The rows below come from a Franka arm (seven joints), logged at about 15 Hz.
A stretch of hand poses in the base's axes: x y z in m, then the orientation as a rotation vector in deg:
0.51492, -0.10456, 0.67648, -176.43, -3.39, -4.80
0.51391, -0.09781, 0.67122, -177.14, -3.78, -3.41
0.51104, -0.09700, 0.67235, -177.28, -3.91, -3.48
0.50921, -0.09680, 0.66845, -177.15, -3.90, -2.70
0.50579, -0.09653, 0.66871, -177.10, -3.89, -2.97
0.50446, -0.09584, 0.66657, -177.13, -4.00, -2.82
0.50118, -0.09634, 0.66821, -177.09, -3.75, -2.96
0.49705, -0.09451, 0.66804, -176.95, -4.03, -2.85
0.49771, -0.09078, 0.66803, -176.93, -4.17, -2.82
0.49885, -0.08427, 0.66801, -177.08, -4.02, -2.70
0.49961, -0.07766, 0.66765, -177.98, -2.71, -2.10
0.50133, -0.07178, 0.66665, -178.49, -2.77, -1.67
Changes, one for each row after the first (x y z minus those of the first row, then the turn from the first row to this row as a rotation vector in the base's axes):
-0.00101, 0.00675, -0.00526, -0.71, 0.89, 0.25
-0.00388, 0.00756, -0.00413, -0.85, 0.84, 0.33
-0.00571, 0.00776, -0.00803, -0.72, 1.35, 0.34
-0.00913, 0.00803, -0.00777, -0.67, 1.17, 0.33
-0.01046, 0.00872, -0.00991, -0.71, 1.27, 0.41
-0.01374, 0.00822, -0.00827, -0.66, 1.18, 0.24
-0.01787, 0.01005, -0.00844, -0.53, 1.25, 0.43
-0.01721, 0.01378, -0.00845, -0.51, 1.26, 0.52
-0.01607, 0.02029, -0.00847, -0.66, 1.34, 0.42
-0.01531, 0.02690, -0.00883, -1.51, 1.75, -0.44
-0.01359, 0.03278, -0.00983, -2.02, 2.02, -0.42

